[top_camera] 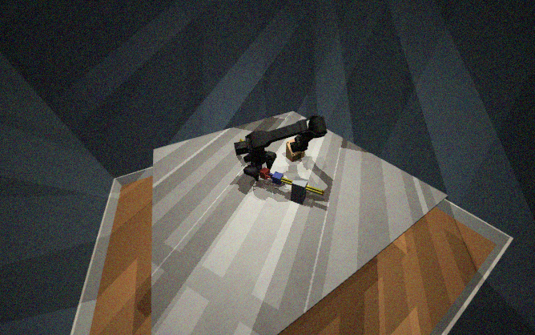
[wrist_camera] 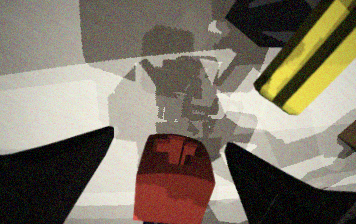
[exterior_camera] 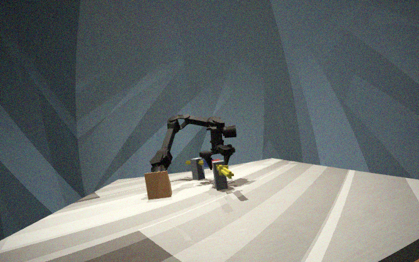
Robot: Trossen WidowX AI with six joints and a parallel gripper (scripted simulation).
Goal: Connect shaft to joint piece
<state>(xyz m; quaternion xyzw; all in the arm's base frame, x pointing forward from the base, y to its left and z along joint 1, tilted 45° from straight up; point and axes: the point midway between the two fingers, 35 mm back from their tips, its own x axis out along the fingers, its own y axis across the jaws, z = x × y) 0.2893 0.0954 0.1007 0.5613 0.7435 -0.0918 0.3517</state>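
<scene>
Right now the red joint piece is 1 cm behind my gripper tip, 1 cm to the left of it and 2 cm above it.
</scene>
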